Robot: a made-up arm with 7 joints.
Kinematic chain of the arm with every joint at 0, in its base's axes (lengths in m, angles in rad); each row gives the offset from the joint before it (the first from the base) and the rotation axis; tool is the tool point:
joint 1: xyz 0 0.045 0 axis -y
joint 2: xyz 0 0.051 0 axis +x
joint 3: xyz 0 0 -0.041 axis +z
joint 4: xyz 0 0 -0.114 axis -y
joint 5: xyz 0 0 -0.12 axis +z
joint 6: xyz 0 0 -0.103 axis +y
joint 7: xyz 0 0 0 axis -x
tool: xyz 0 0 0
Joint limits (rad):
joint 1: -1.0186..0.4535
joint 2: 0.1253..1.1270
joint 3: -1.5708..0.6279
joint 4: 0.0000..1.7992
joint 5: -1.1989..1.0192
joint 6: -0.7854..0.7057
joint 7: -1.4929..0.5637
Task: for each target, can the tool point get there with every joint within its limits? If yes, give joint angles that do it. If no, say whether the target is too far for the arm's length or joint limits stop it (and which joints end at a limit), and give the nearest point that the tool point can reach.
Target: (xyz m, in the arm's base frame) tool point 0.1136 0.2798 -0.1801
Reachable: yes | joints -0.8042 0.9204 0.3536 1.4929 -0.4746 -0.1222 -0.1913
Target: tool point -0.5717 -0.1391 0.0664
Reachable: no: too far | nearest point -0.2753 -0.0294 -0.1696 | short by 0.394 m
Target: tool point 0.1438 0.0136 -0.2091
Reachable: yes | joints -0.1065 0.3908 -0.7358 1.6078 0.5999 -0.2010 -0.9803
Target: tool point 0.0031 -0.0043 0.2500
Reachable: no: joint limits stop it (at a limit: joint 1, joint 2, joint 3, joint 4) | nearest point 0.1272 0.2452 0.1403 | short by 0.299 m
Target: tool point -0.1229 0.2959 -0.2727
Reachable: yes | joints -0.6312 0.9355 -1.0850 0.6346 0.3559 -0.3659 -0.2640
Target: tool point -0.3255 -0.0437 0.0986
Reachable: no: joint limits stop it (at a limit: joint 1, joint 3) | nearest point -0.1919 -0.0437 -0.1182 | short by 0.255 m
